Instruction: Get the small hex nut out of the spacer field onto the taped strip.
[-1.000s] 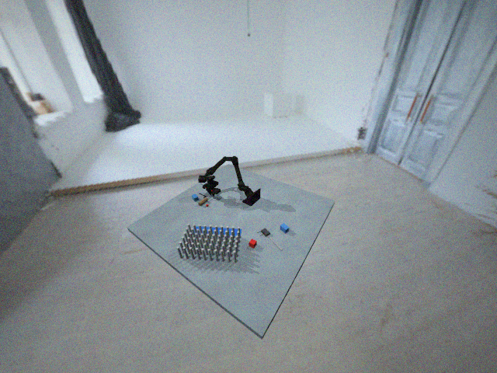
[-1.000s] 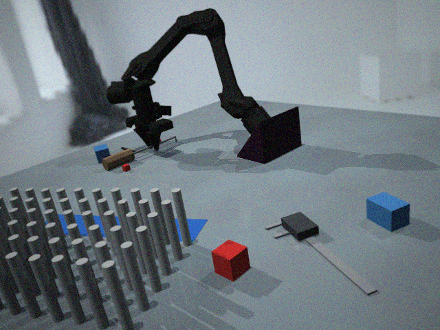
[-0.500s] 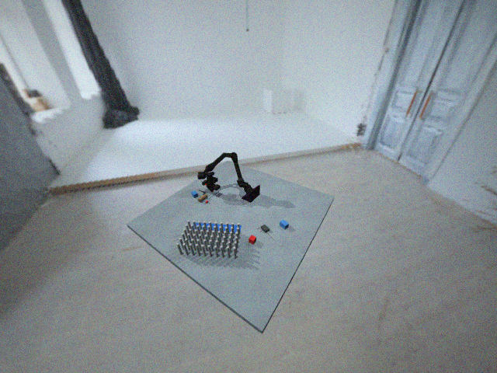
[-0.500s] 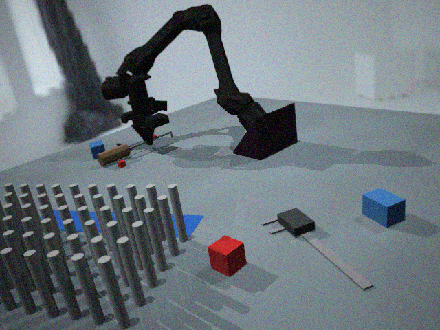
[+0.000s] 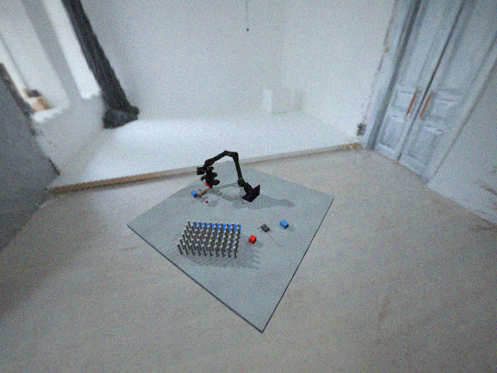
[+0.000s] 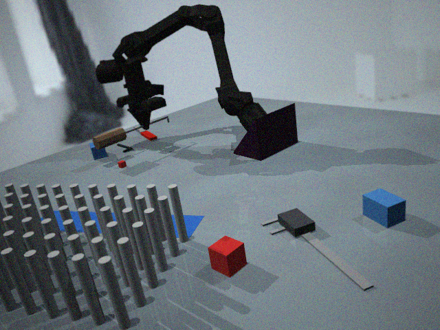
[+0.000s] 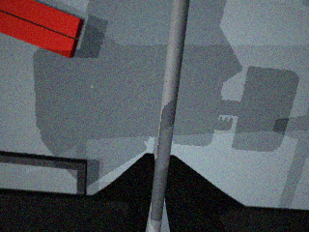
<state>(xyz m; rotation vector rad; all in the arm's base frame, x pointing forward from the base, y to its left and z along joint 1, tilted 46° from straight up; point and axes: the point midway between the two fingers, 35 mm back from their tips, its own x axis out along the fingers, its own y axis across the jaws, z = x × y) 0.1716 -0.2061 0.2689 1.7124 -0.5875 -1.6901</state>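
The small red cube lies 130 mm ahead of my gripper tip, 70 mm to the left of it and 50 mm below it. The rest, counted from my gripper tip: red-handled tool (60 mm behind, 170 mm to the right, 60 mm below); L-shaped piece (50 mm ahead, 70 mm to the right, 60 mm below); blue taped strip (280 mm ahead, 360 mm to the left, 60 mm below).
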